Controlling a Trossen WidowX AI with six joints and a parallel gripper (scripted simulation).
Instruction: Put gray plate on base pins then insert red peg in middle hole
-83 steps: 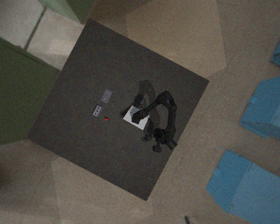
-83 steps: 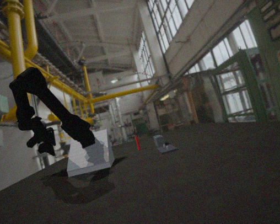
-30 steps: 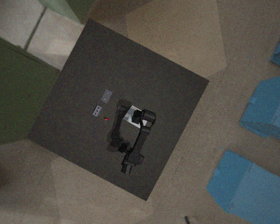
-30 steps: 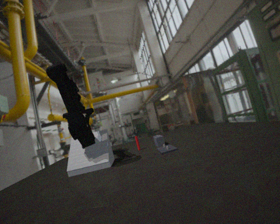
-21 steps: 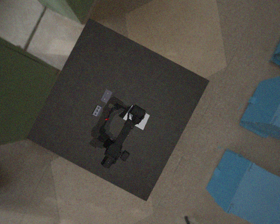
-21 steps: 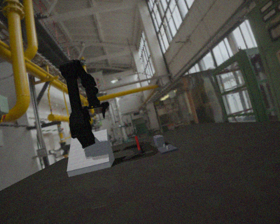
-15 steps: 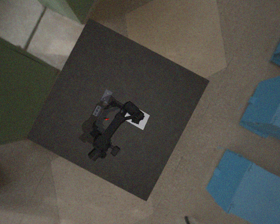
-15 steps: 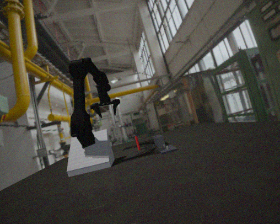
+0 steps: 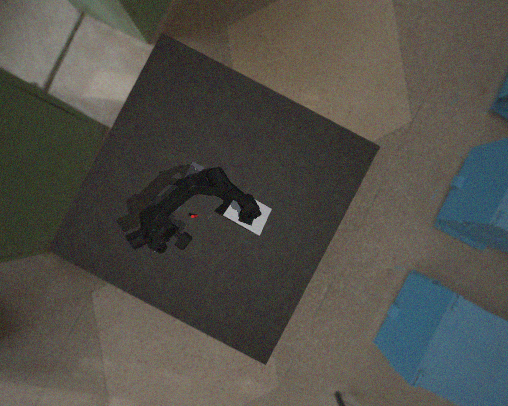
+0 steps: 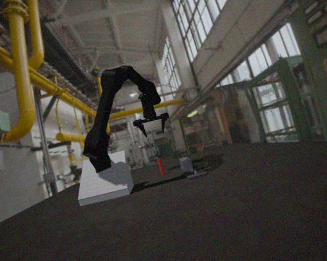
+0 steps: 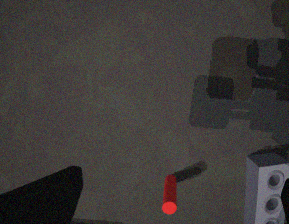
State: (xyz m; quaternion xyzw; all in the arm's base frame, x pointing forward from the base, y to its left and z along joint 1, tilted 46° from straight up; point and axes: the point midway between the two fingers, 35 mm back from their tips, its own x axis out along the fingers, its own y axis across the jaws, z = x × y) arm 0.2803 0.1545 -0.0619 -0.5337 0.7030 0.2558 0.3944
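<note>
Now: gripper tip 9 cm short of the gray plate, 11 cm to the left of it and 16 cm above it. From my gripper tip the other things lie so: red peg 2 cm behind, 7 cm to the right, 16 cm below.
</note>
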